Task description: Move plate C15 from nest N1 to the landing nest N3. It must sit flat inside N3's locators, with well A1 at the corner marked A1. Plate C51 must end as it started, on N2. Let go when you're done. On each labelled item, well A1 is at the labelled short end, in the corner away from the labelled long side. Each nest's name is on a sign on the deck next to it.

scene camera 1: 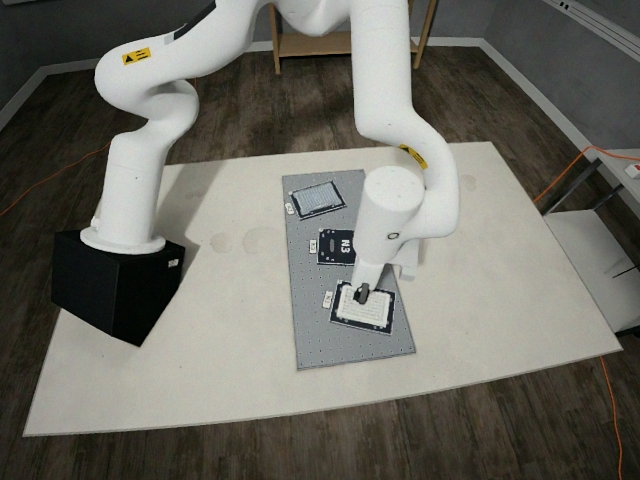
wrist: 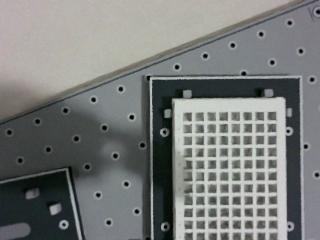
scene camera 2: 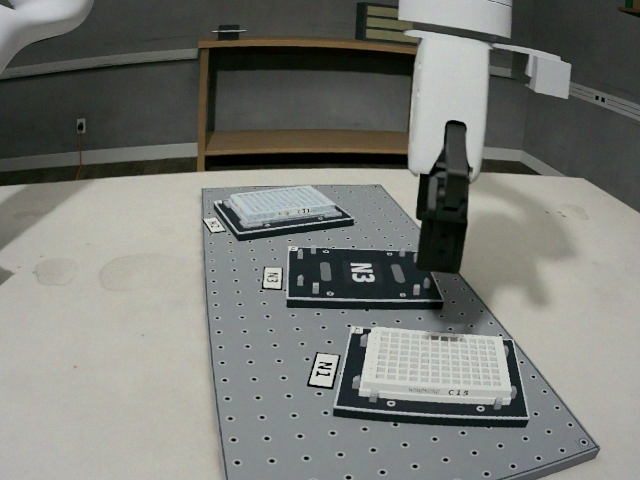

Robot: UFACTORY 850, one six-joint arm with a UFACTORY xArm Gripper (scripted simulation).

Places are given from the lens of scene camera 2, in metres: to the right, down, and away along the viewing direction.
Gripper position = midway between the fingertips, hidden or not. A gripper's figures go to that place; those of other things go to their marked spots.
my gripper [scene camera 2: 435, 243]: 0.09, 0.00, 0.41
white well plate C15 [scene camera 2: 401, 364]: 0.07, 0.10, 0.43
plate C51 [scene camera 2: 269, 206]: -0.07, -0.04, 0.73
The marked spots on the white well plate C15 and the plate C51 are 0.36 m apart.
